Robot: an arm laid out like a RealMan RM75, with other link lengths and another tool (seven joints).
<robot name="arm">
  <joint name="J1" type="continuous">
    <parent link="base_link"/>
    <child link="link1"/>
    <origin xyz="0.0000 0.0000 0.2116"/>
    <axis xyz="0 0 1"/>
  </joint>
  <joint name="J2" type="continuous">
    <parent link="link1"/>
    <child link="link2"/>
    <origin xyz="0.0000 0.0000 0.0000" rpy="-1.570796 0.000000 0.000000"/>
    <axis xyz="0 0 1"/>
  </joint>
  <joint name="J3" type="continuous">
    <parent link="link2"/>
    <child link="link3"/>
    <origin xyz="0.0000 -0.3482 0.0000" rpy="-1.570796 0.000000 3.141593"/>
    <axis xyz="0 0 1"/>
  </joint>
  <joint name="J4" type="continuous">
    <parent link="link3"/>
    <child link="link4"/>
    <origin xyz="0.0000 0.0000 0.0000" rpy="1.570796 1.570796 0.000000"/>
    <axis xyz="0 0 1"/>
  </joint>
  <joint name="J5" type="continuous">
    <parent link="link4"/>
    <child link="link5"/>
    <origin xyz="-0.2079 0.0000 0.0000" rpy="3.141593 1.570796 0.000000"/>
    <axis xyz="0 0 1"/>
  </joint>
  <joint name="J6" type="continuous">
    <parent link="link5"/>
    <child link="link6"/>
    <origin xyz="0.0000 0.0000 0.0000" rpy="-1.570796 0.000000 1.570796"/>
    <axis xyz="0 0 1"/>
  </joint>
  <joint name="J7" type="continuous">
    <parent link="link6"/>
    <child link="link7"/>
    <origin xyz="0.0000 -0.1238 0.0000" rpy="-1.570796 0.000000 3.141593"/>
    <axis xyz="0 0 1"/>
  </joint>
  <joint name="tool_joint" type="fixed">
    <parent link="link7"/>
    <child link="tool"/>
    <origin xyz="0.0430 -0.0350 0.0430" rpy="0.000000 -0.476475 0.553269"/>
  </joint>
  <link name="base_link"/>
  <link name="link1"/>
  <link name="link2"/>
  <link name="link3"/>
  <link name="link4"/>
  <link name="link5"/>
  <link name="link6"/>
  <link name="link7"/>
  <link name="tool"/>
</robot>
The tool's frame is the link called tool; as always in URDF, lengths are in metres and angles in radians. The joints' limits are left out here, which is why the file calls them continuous.
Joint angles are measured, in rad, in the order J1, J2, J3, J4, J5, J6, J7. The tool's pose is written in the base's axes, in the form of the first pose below.
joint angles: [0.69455 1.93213 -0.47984 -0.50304 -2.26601 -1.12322 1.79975]
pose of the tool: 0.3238, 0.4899, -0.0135, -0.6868, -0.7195, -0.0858, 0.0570
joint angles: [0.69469 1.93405 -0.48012 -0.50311 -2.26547 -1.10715 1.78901]
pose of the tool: 0.3250, 0.4910, -0.0139, -0.6852, -0.7201, -0.0943, 0.0559
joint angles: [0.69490 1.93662 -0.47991 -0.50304 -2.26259 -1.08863 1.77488]
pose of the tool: 0.3260, 0.4924, -0.0144, -0.6828, -0.7210, -0.1040, 0.0556
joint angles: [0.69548 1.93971 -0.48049 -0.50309 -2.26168 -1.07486 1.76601]
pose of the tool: 0.3265, 0.4933, -0.0155, -0.6814, -0.7215, -0.1104, 0.0548
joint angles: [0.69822 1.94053 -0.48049 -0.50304 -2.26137 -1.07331 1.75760]
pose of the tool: 0.3250, 0.4939, -0.0162, -0.6780, -0.7245, -0.1122, 0.0535
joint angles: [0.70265 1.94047 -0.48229 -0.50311 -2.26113 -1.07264 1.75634]
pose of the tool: 0.3228, 0.4953, -0.0164, -0.6758, -0.7265, -0.1125, 0.0528
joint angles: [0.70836 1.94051 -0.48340 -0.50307 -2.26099 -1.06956 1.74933]
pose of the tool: 0.3202, 0.4972, -0.0166, -0.6717, -0.7300, -0.1150, 0.0514
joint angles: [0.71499 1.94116 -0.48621 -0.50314 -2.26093 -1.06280 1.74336]
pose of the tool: 0.3173, 0.4996, -0.0172, -0.6677, -0.7332, -0.1186, 0.0497
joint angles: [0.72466 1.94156 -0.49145 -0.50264 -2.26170 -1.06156 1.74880]
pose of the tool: 0.3125, 0.5026, -0.0182, -0.6653, -0.7357, -0.1172, 0.0488
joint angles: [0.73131 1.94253 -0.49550 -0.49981 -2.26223 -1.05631 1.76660]
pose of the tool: 0.3098, 0.5053, -0.0191, -0.6691, -0.7326, -0.1141, 0.0509
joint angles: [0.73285 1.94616 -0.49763 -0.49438 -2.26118 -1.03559 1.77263]
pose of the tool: 0.3109, 0.5072, -0.0211, -0.6735, -0.7278, -0.1181, 0.0527
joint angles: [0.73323 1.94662 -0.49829 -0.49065 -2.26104 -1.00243 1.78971]
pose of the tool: 0.3147, 0.5111, -0.0195, -0.6825, -0.7173, -0.1281, 0.0575
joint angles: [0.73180 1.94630 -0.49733 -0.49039 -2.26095 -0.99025 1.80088]
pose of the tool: 0.3170, 0.5124, -0.0179, -0.6877, -0.7114, -0.1317, 0.0609
